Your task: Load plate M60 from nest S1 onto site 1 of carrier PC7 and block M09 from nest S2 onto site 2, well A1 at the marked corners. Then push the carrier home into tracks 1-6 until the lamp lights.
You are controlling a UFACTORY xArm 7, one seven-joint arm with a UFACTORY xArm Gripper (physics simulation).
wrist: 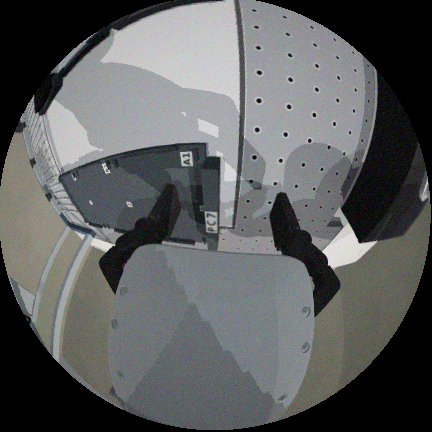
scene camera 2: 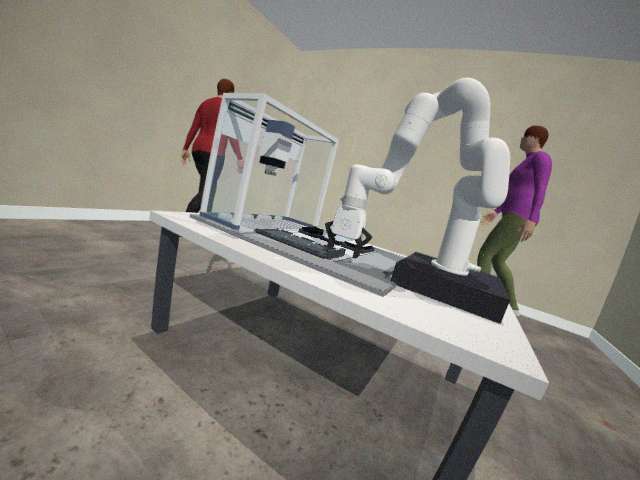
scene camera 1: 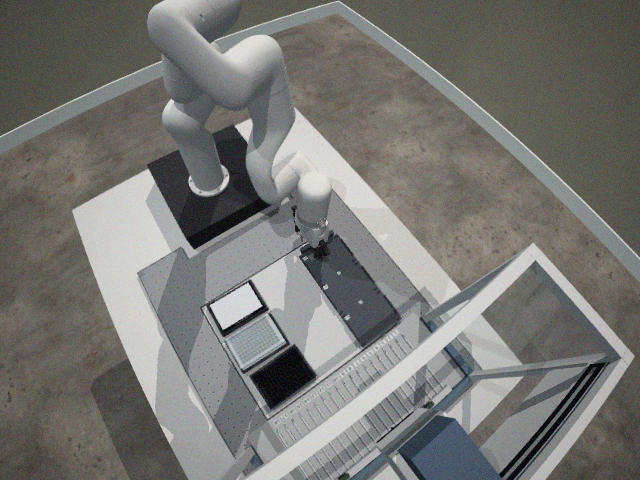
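Seen in the pictures: gripper, fingertip midpoint: point(wrist: 225, 199) point(scene camera 2: 342, 253) point(scene camera 1: 309, 242); arm's base, link origin: point(scene camera 2: 449, 268) point(scene camera 1: 209, 180).
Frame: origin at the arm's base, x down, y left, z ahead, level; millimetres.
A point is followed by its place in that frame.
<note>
Carrier PC7 point(scene camera 1: 345, 289) @[x 49, y 90, z 519 mm] point(scene camera 2: 297, 241) @[x 49, y 117, z 514 mm] point(wrist: 150, 172) @[x 50, y 75, z 415 mm] is a long dark grey tray lying outside the tracks; its sites show no plates. My gripper point(scene camera 1: 320, 251) point(scene camera 2: 344, 251) @[x 42, y 107, z 346 mm] point(wrist: 225, 199) @[x 42, y 107, z 346 mm] is open and empty, low over the carrier's robot-side end. In the wrist view one finger is over the carrier, the other over the perforated deck, with the PC7 label point(wrist: 211, 221) @[x 30, y 124, z 360 mm] between them. In scene camera 1, a white plate point(scene camera 1: 236, 304) @[x 34, y -163, z 359 mm], a clear well plate point(scene camera 1: 255, 341) @[x 12, y -184, z 473 mm] and a black item point(scene camera 1: 282, 377) @[x 45, y -190, z 582 mm] sit in a row of nests. Their labels are unreadable. The lamp cannot be made out.
The ribbed tracks point(scene camera 1: 361, 382) @[x 60, y -49, z 726 mm] lie past the carrier's far end, beneath a white-framed enclosure point(scene camera 1: 403, 361) @[x -419, y -59, z 690 mm] point(scene camera 2: 250, 165) @[x -172, y 198, z 719 mm]. A blue unit point(scene camera 1: 447, 449) @[x -400, y -89, z 802 mm] hangs inside it. The black arm base point(scene camera 1: 222, 206) @[x 1, y -22, z 106 mm] point(scene camera 2: 449, 289) @[x 31, y 175, z -1 mm] stands at the opposite end. Two people stand behind the table.
</note>
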